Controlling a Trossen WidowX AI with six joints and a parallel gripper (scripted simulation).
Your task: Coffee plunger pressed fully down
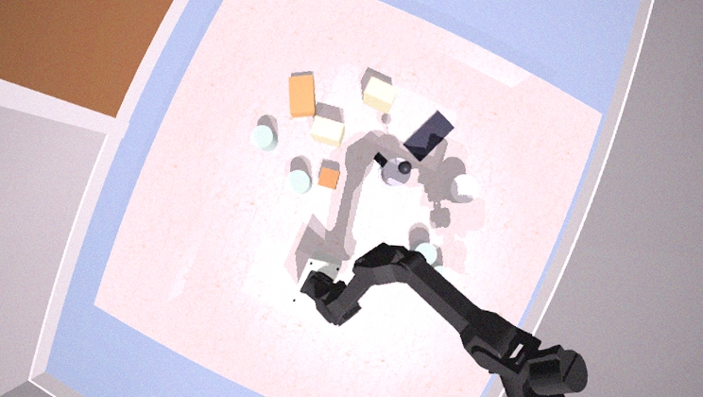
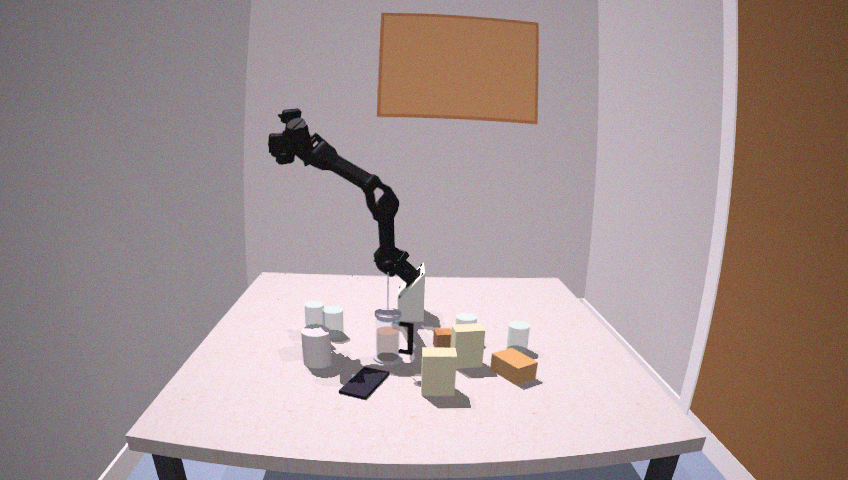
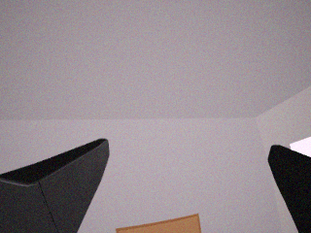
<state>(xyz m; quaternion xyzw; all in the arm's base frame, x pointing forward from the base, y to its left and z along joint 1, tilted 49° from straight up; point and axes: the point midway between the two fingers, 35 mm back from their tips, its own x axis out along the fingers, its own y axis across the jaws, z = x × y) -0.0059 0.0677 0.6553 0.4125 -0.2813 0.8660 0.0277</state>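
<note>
Right now my gripper tip is 49 cm above the coffee press, 43 cm to the right of it and 36 cm short of it. Round my gripper tip: dark tablet (62 cm below, 51 cm ahead, 37 cm to the left); then white cylinder (58 cm below, 41 cm ahead, 22 cm to the left).
</note>
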